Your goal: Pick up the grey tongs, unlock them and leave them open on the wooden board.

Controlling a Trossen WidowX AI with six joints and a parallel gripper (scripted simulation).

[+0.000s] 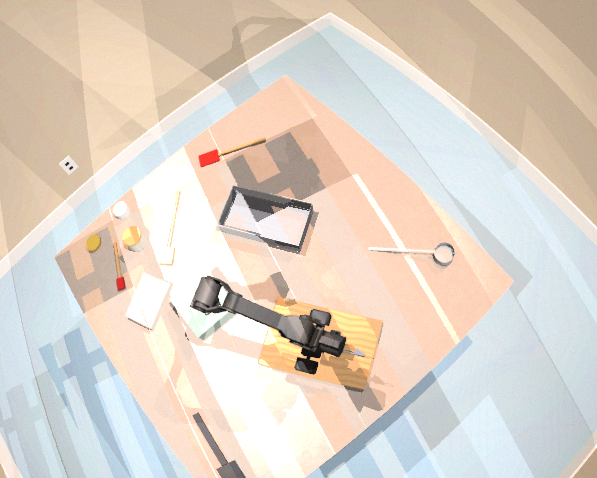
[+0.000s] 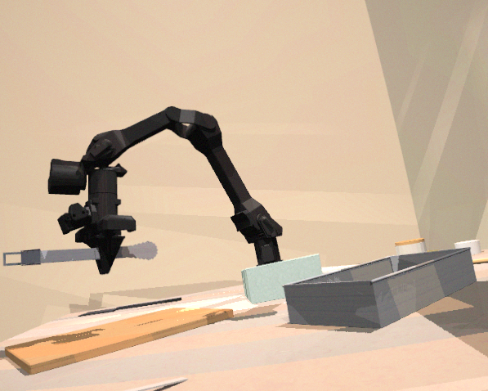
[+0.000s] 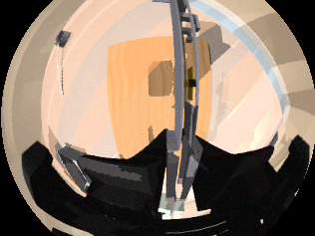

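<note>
My gripper tip is now 2 cm short of the wooden board, 2 cm to the right of it and 11 cm above it. The rest, counted from my gripper tip: grey roasting tin 9 cm ahead, 50 cm to the left, 9 cm below; jar 37 cm behind, 72 cm to the left, 9 cm below; dark tool 48 cm behind, 15 cm to the right, 12 cm below.
</note>
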